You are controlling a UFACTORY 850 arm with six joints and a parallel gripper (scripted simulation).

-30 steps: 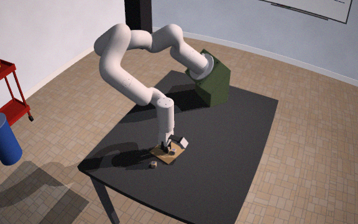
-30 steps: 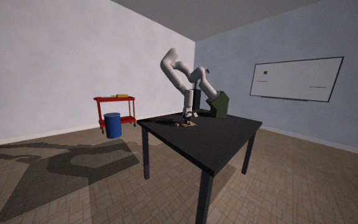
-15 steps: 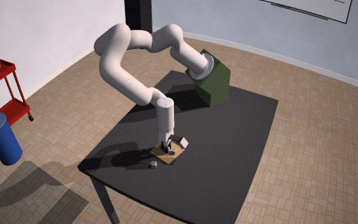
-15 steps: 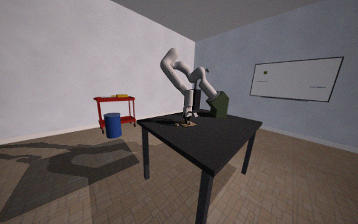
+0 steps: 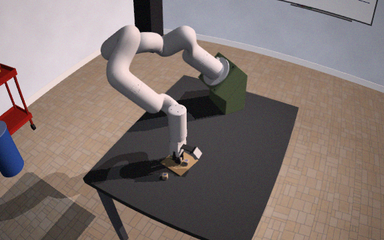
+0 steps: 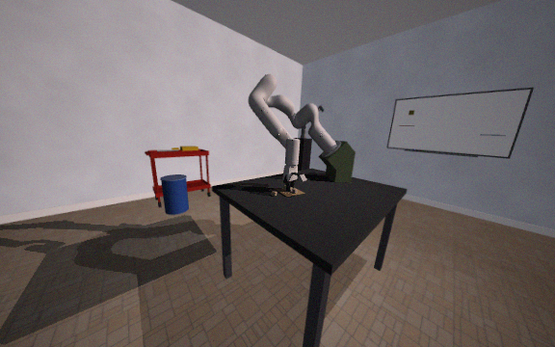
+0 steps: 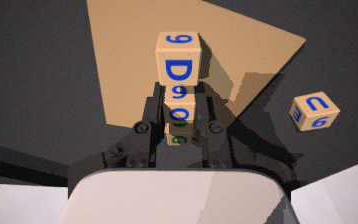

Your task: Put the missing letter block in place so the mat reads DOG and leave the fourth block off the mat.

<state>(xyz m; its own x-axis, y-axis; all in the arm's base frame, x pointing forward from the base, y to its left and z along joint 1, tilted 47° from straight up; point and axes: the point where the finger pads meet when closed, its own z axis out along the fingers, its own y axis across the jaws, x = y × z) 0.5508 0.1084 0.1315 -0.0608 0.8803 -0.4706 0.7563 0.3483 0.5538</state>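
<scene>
Right now my hand is 1 cm above the wooden block. From my hand the other things lie so: tan mat (2 cm below).
</scene>
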